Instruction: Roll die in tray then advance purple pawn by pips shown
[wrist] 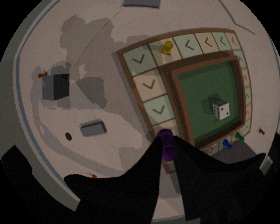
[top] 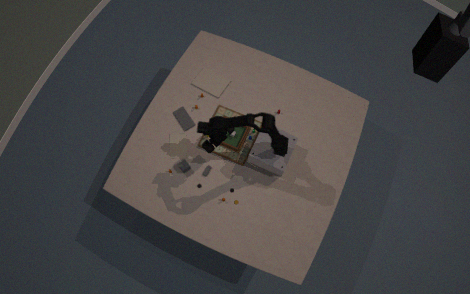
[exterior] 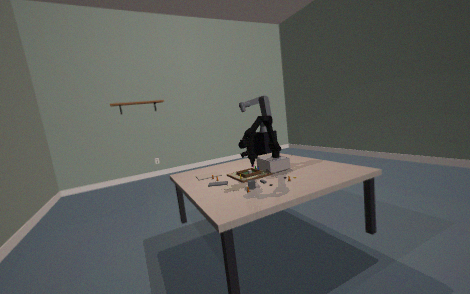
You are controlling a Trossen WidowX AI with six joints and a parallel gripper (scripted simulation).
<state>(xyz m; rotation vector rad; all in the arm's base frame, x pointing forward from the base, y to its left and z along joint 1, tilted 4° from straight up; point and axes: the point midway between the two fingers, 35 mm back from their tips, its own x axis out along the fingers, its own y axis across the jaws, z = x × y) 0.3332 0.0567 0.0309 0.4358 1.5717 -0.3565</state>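
The die is 50 mm behind my gripper tip, 110 mm to the right of it and 80 mm below it. Round my gripper tip: green tray (40 mm behind, 110 mm to the right, 100 mm below); purple pawn (10 mm above); yellow pawn (80 mm ahead, 60 mm to the right, 80 mm below).
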